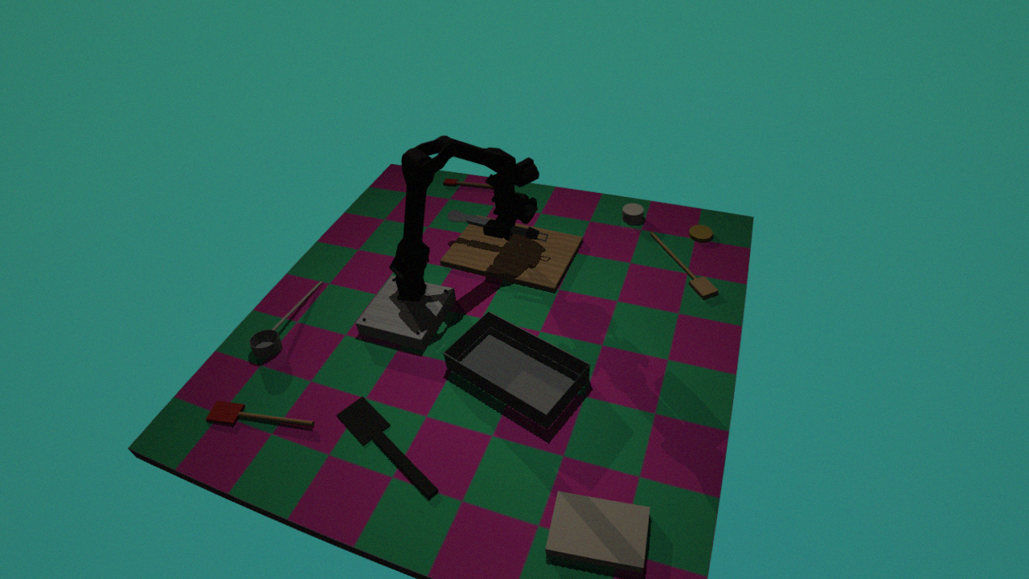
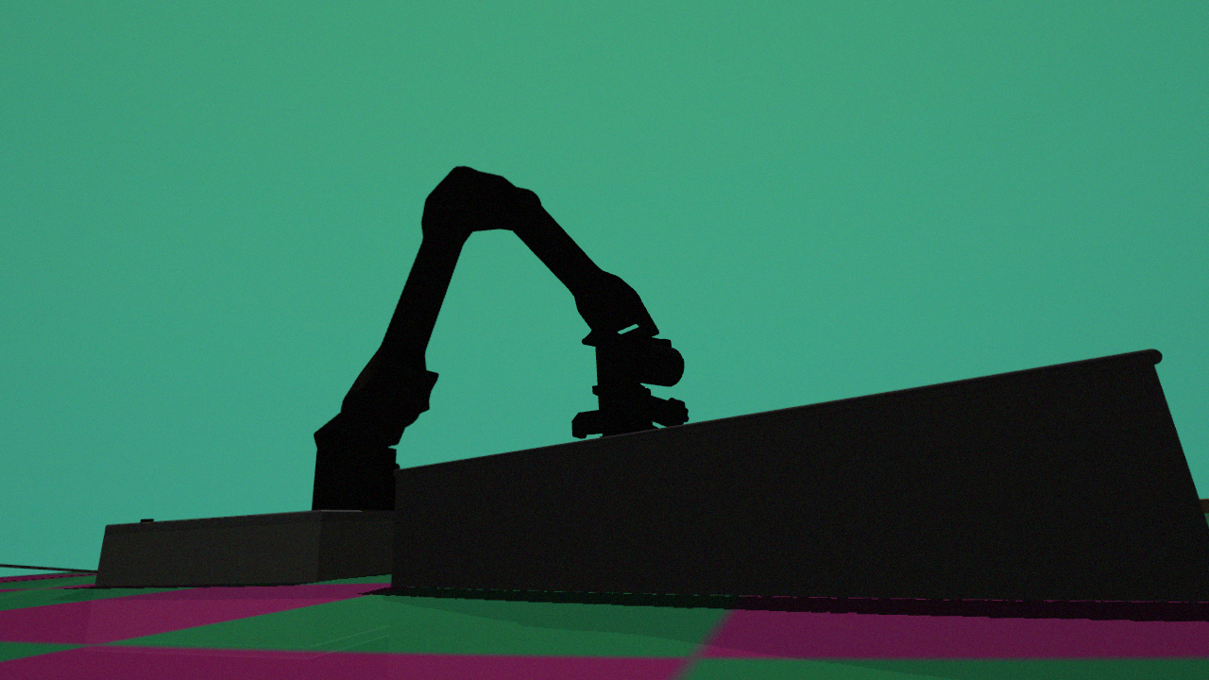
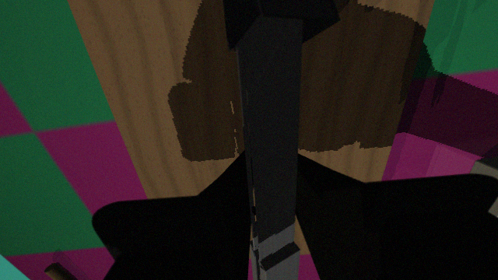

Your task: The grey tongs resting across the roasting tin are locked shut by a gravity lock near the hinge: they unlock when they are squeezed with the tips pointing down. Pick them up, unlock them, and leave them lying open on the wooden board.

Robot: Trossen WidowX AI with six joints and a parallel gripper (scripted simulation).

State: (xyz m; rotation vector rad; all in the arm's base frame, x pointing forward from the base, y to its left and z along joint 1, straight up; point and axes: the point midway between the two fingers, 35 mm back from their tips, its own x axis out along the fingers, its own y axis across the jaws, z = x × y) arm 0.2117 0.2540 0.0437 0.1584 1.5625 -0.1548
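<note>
My gripper tip is 4 cm above the wooden board and 1 cm short of it. The rest, counted from my gripper tip: roasting tin (45 cm to the right, 12 cm ahead, 2 cm below); black spatula (69 cm to the right, 13 cm behind, 5 cm below); disc (55 cm ahead, 15 cm to the left, 4 cm below).
</note>
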